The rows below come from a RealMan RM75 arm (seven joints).
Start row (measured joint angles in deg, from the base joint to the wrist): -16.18, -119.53, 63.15, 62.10, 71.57, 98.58, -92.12
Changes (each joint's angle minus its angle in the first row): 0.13, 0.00, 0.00, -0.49, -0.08, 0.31, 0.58; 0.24, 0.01, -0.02, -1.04, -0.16, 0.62, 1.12; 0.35, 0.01, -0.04, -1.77, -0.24, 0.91, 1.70; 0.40, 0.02, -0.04, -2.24, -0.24, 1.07, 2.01; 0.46, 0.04, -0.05, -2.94, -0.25, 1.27, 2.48; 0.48, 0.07, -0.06, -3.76, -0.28, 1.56, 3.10; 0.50, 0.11, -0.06, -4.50, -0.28, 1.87, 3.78; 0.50, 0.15, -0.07, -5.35, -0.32, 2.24, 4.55
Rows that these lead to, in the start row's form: -16.05, -119.53, 63.15, 61.61, 71.49, 98.89, -91.54; -15.94, -119.52, 63.13, 61.06, 71.41, 99.20, -91.00; -15.83, -119.52, 63.11, 60.33, 71.33, 99.49, -90.42; -15.78, -119.51, 63.11, 59.86, 71.33, 99.65, -90.11; -15.72, -119.49, 63.10, 59.16, 71.32, 99.85, -89.64; -15.70, -119.46, 63.09, 58.34, 71.29, 100.14, -89.02; -15.68, -119.42, 63.09, 57.60, 71.29, 100.45, -88.34; -15.68, -119.38, 63.08, 56.75, 71.25, 100.82, -87.57
